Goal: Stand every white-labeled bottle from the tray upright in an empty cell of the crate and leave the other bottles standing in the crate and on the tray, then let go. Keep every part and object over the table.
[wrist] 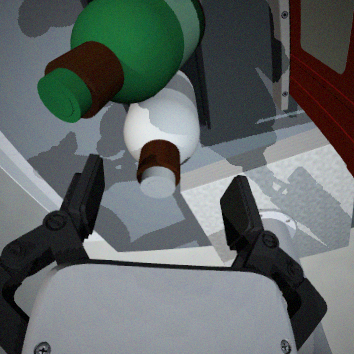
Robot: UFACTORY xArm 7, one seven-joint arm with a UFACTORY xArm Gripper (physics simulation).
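Places are measured from the arm's base along level axes (x ahead, y left, z up), in centimetres.
Where they show: gripper, fingertip midpoint: (pixel 167 178).
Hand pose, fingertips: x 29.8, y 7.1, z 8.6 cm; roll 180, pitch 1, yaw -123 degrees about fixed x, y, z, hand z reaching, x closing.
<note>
Each offset is from my fingertips to the top centre of the thing. "*": to the spot under its first point.
A white bottle @(dz -0.4, dx -1.1, dy +1.3 cm) (pixel 162 122) with a brown neck and a pale cap stands on the tray, its cap toward the gripper. A green bottle @(dz +0.3, dx +6.8, dy +0.3 cm) (pixel 130 47) with a brown neck and a green cap is beside and partly in front of it, at the upper left. My gripper (pixel 167 178) is open, its fingers on either side of and below the white bottle's cap, touching neither bottle. The red crate @(* dz -7.1, dx -0.6, dy -13.4 cm) (pixel 320 82) shows in part at the right edge; its cells are out of view. Whether the white bottle carries a label is partly hidden by the green bottle.
A pale metal strip with screws @(* dz -13.4, dx -0.2, dy -12.8 cm) (pixel 284 55) runs between the dark tray area and the crate. A speckled light block (pixel 320 200) and a white cylindrical part (pixel 277 227) lie at the right, behind the right finger. A pale raised edge (pixel 35 180) runs along the left.
</note>
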